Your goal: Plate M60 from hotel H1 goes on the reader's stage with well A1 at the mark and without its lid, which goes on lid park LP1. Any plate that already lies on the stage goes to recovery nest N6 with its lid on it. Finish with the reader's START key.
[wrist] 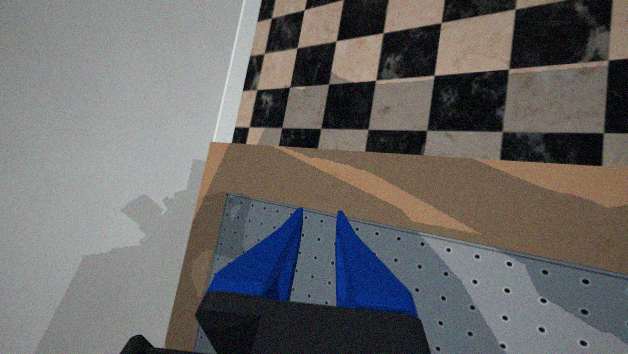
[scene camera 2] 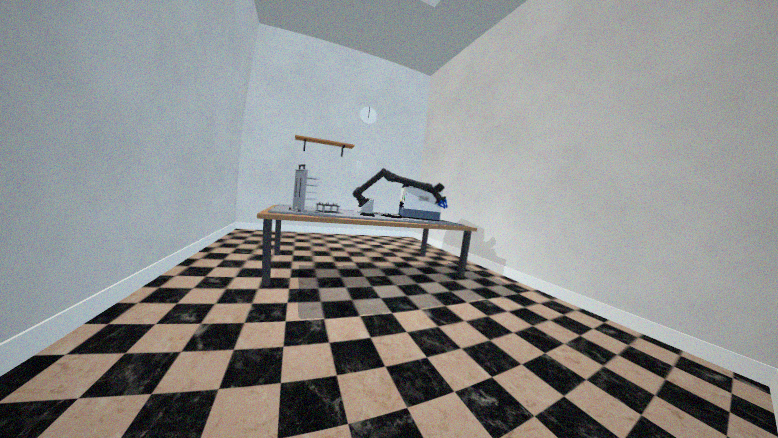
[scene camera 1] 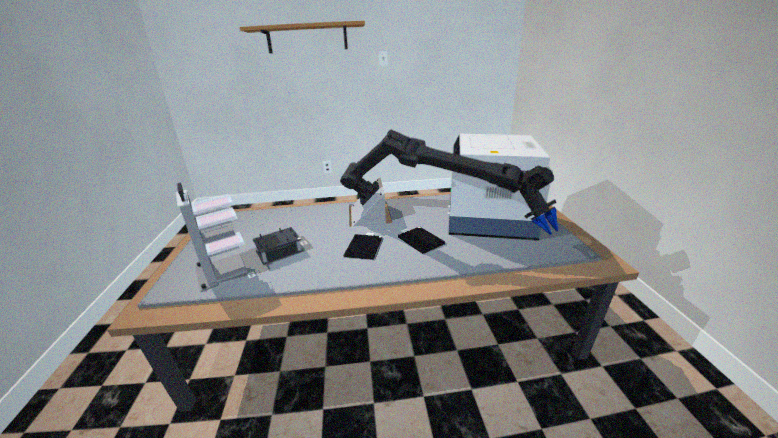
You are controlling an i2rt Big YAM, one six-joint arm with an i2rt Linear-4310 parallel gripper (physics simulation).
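Where they show: gripper, fingertip midpoint: [wrist: 319, 215] [scene camera 2: 446, 208] [scene camera 1: 554, 232]; arm's base, link origin: [scene camera 2: 364, 203] [scene camera 1: 370, 193].
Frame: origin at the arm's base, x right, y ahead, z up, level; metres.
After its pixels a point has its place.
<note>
My gripper [scene camera 1: 545, 222] @(x -0.597, y 0.583, z 0.050 m) [scene camera 2: 443, 202] @(x -0.597, y 0.583, z 0.050 m) [wrist: 319, 215] @(x -0.597, y 0.583, z 0.050 m) has blue fingers nearly shut, with a narrow gap and nothing between them. It hangs at the front right corner of the white and blue reader [scene camera 1: 500, 185] [scene camera 2: 419, 208] @(x -0.458, y 0.346, z 0.013 m), low over the perforated grey mat [scene camera 1: 325, 267] @(x 0.204, y 0.454, z -0.090 m) [wrist: 483, 282] @(x -0.469, y 0.541, z -0.090 m). Hotel H1 [scene camera 1: 187, 217] @(x 0.610, y 0.495, z 0.179 m) [scene camera 2: 299, 188] @(x 0.641, y 0.459, z 0.080 m) stands at the table's left with three pink-topped plates [scene camera 1: 216, 217] @(x 0.561, y 0.409, z 0.130 m) on its shelves. I cannot read any plate label. A dark blocky fixture [scene camera 1: 277, 243] @(x 0.389, y 0.349, z -0.030 m) lies next to the hotel. No START key shows in any view.
Two flat black pads [scene camera 1: 363, 246] @(x 0.056, y 0.347, z -0.080 m) [scene camera 1: 420, 239] @(x -0.179, y 0.337, z -0.079 m) lie mid-table in front of the arm's base [scene camera 1: 370, 209] @(x 0.010, y 0.140, z -0.018 m). The table's right edge [wrist: 206, 175] @(x -0.917, y 0.599, z -0.103 m) and the wall are close beside the gripper. A wooden shelf [scene camera 1: 302, 26] hangs on the back wall.
</note>
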